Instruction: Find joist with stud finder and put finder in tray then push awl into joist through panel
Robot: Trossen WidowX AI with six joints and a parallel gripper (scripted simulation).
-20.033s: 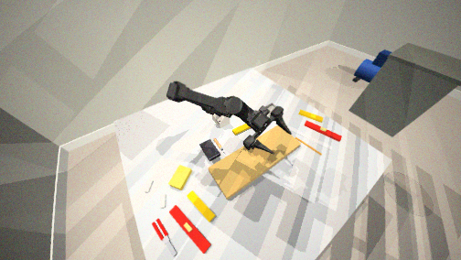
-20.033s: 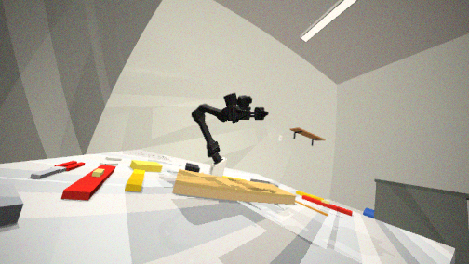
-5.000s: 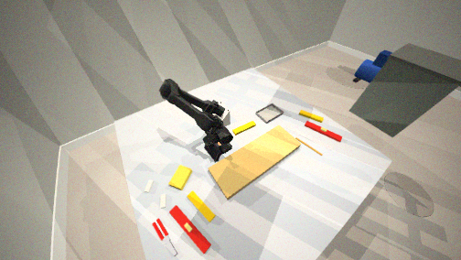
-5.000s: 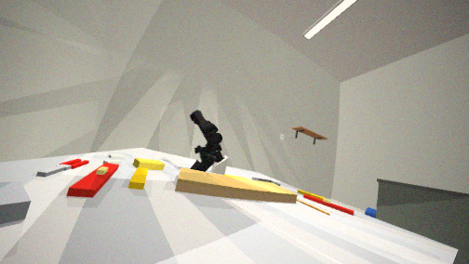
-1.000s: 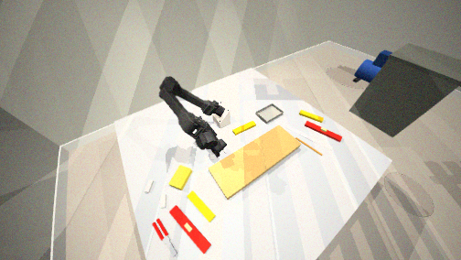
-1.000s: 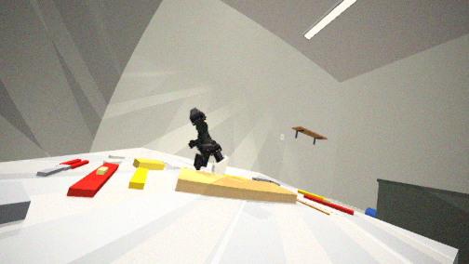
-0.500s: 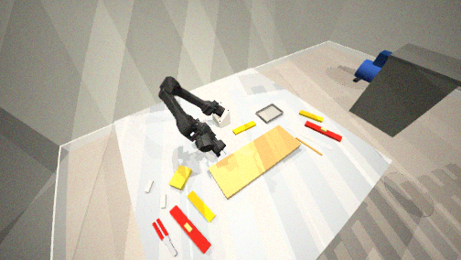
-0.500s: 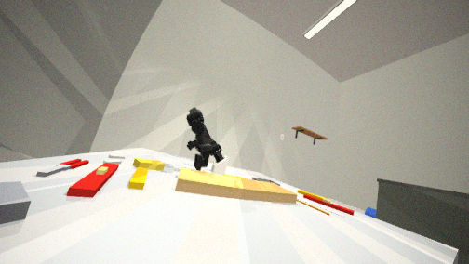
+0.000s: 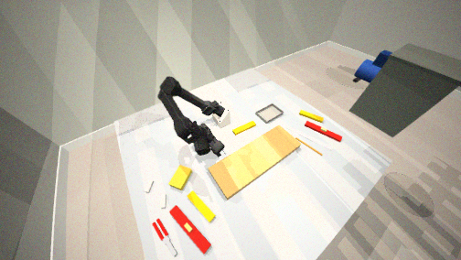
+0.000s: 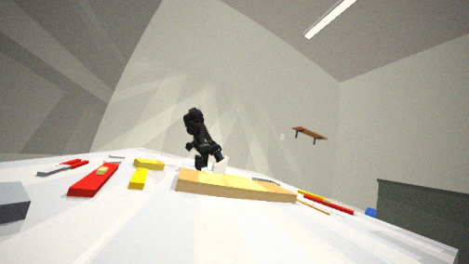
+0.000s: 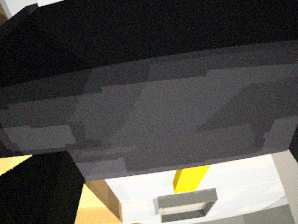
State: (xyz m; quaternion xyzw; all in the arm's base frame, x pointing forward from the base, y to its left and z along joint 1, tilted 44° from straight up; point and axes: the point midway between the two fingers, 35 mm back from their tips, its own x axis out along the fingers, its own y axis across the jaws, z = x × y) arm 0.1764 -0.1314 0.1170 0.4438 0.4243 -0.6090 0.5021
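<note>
The stud finder lies 20 mm behind my gripper tip. The rest, counted from my gripper tip: awl: 20 mm to the left, 70 mm below; then orange pencil: 350 mm ahead, 420 mm to the left, 70 mm below; then grey-framed tray: 10 mm ahead, 460 mm to the left, 60 mm below.
</note>
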